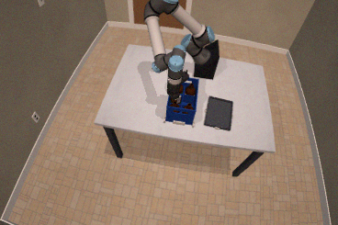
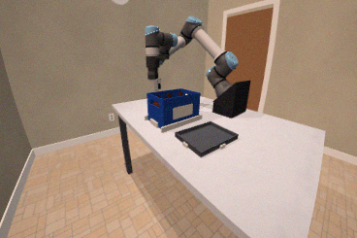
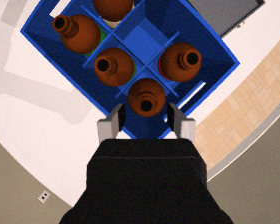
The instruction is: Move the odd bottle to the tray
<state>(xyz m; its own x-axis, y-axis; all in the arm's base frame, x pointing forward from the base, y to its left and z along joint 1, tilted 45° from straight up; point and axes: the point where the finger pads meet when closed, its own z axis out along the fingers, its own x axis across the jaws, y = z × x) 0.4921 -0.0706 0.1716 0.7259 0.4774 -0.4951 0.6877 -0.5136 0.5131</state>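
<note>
Now: hand 130 mm above the bottle. Also, from my hand: dark tray: 330 mm to the left, 200 mm below, 70 mm behind; blue crate: 130 mm below, 90 mm behind, 50 mm to the left.
</note>
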